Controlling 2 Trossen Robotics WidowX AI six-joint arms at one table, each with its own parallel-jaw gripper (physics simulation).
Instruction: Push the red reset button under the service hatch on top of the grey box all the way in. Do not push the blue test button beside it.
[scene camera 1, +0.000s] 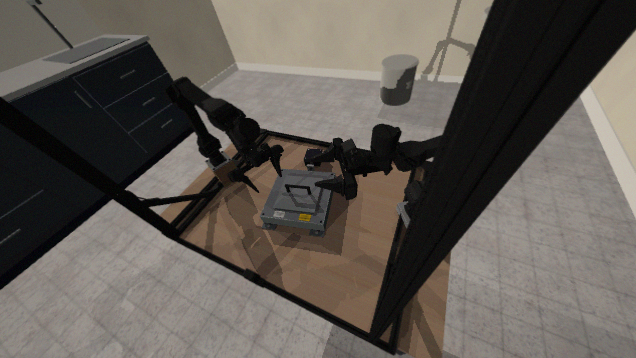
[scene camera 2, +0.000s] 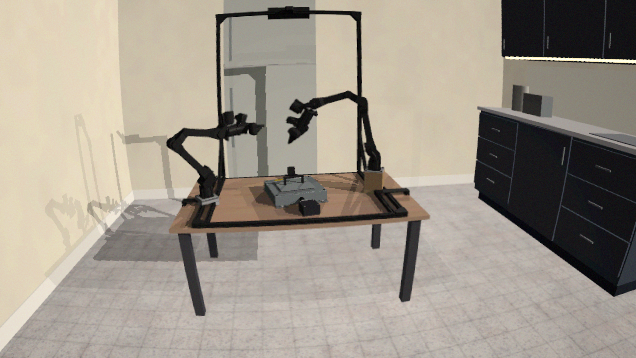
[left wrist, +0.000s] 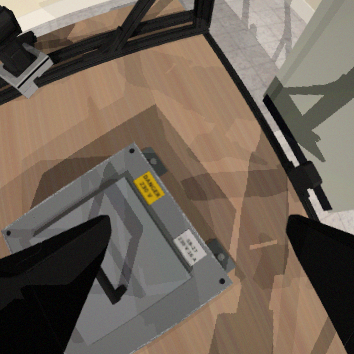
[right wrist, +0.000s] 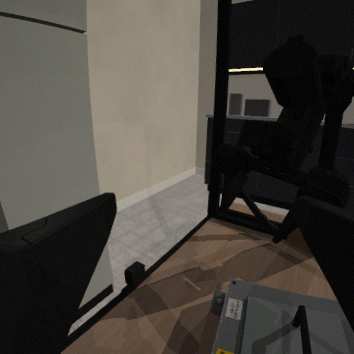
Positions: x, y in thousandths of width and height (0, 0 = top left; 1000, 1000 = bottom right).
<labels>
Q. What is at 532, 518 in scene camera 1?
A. The right gripper.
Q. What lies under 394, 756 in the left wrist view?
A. A service hatch.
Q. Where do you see the left gripper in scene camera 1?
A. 425, 515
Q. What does the right gripper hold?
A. Nothing.
</labels>
